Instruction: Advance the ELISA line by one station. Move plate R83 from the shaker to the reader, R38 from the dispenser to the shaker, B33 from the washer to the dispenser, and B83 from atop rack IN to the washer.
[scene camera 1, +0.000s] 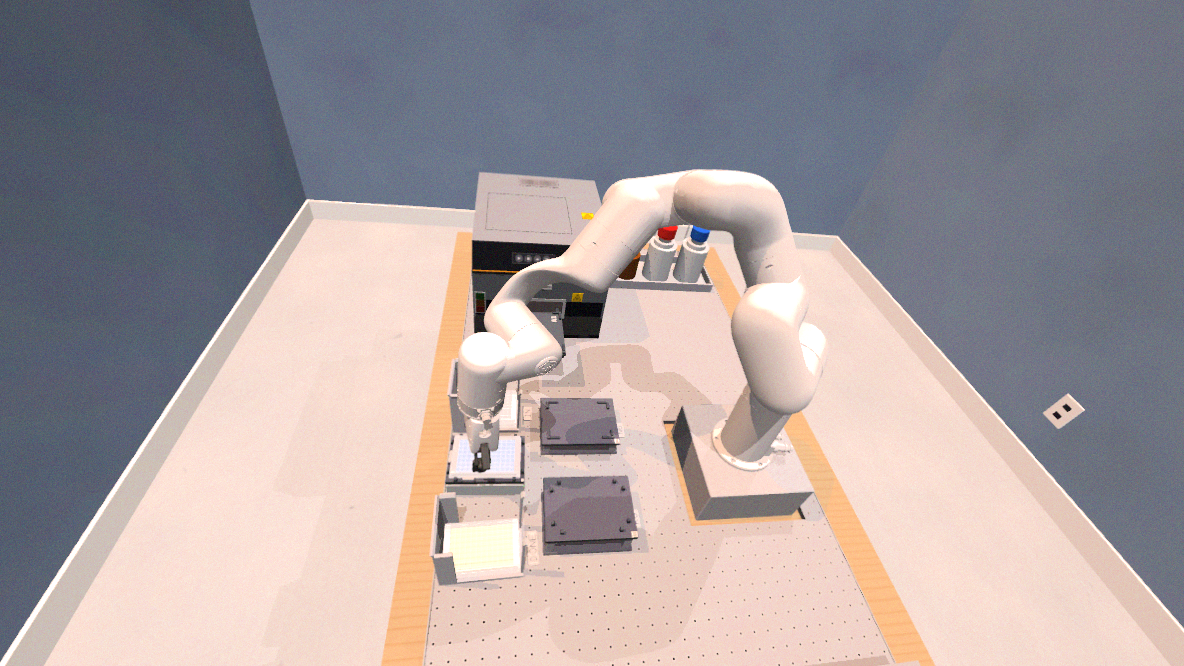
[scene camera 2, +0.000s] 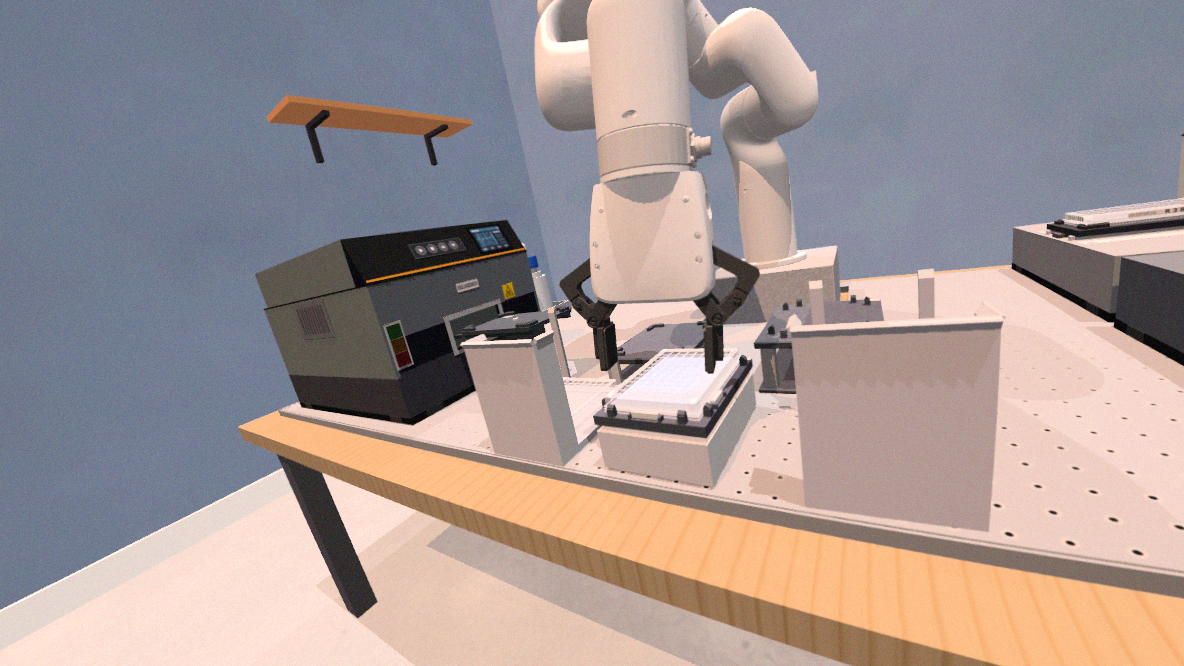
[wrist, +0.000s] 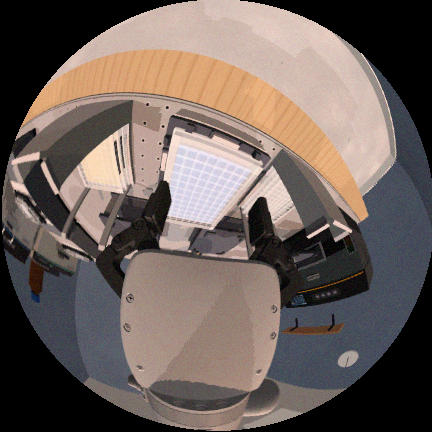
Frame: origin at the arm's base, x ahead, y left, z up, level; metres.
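Where they show: gripper, fingertip midpoint: (scene camera 1: 476, 447) (scene camera 2: 658, 367) (wrist: 212, 196); arm's base, origin of the base link: (scene camera 1: 741, 444) (scene camera 2: 771, 262).
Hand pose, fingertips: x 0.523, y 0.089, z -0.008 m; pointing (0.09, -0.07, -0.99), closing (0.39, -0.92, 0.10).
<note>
Each offset is from my fingertips to the top centre of the thing. "spot": to the spot under its first point.
A plate with pale blue wells @[0.010 m down, 0.019 m back, 0.005 m left] (scene camera 1: 463, 460) (scene camera 2: 649, 390) (wrist: 205, 175) sits flat in a black nest on a light block. My gripper (scene camera 1: 481, 465) (scene camera 2: 659, 364) (wrist: 212, 196) is open and empty, pointing down. Its fingertips are low over this plate, one towards each side; contact cannot be told. A pale yellow plate @[0.044 m down, 0.047 m back, 0.158 m left] (scene camera 1: 486, 548) (wrist: 100, 165) lies in an open-topped rack on one side. A white plate @[0.044 m down, 0.015 m ahead, 0.134 m right] (scene camera 1: 507, 411) (wrist: 274, 196) lies in the rack on the other side. No plate names are readable, so I cannot tell which plate is which.
Two dark platforms @[spot: 0.039 m down, 0.189 m back, 0.115 m right] (scene camera 1: 579, 424) @[spot: 0.020 m down, 0.220 m back, 0.076 m left] (scene camera 1: 587, 506) stand beside the racks, towards the arm base. A grey and black instrument @[0.191 m up, 0.015 m back, 0.593 m right] (scene camera 1: 529, 211) (scene camera 2: 438, 285) has a dark tray @[0.024 m up, 0.073 m back, 0.313 m right] (scene camera 2: 513, 323) at its opening. Tall rack walls (scene camera 2: 898, 414) (scene camera 2: 517, 393) flank the plate's block. Bottles @[0.168 m up, 0.379 m back, 0.784 m right] (scene camera 1: 659, 260) stand at the back.
</note>
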